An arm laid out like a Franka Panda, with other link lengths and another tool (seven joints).
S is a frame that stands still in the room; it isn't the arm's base.
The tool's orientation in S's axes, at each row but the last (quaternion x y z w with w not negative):
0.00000, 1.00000, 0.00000, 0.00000
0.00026, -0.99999, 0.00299, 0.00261
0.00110, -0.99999, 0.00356, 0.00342
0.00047, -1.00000, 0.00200, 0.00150
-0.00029, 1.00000, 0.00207, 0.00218
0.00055, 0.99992, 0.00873, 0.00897
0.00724, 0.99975, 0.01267, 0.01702
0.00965, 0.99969, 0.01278, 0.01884
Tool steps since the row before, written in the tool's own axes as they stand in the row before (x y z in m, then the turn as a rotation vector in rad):
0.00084, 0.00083, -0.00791, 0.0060, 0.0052, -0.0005
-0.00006, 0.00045, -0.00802, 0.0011, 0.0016, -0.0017
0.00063, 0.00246, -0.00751, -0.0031, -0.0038, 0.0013
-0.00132, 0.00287, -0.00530, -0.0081, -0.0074, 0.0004
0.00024, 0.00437, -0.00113, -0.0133, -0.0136, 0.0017
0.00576, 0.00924, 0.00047, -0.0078, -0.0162, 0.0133
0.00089, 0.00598, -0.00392, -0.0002, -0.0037, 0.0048
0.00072, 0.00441, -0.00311, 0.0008, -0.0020, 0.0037
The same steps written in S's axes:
-0.00084, 0.00083, 0.00791, -0.0060, 0.0052, 0.0005
0.00010, 0.00050, 0.00802, -0.0011, 0.0016, 0.0017
-0.00058, 0.00251, 0.00750, 0.0031, -0.0038, -0.0013
0.00133, 0.00289, 0.00528, 0.0081, -0.0074, -0.0004
-0.00025, 0.00437, 0.00115, 0.0133, -0.0136, -0.0017
-0.00574, 0.00925, -0.00041, 0.0080, -0.0160, -0.0134
-0.00094, 0.00589, 0.00404, 0.0003, -0.0036, -0.0049
-0.00075, 0.00434, 0.00319, -0.0007, -0.0019, -0.0038

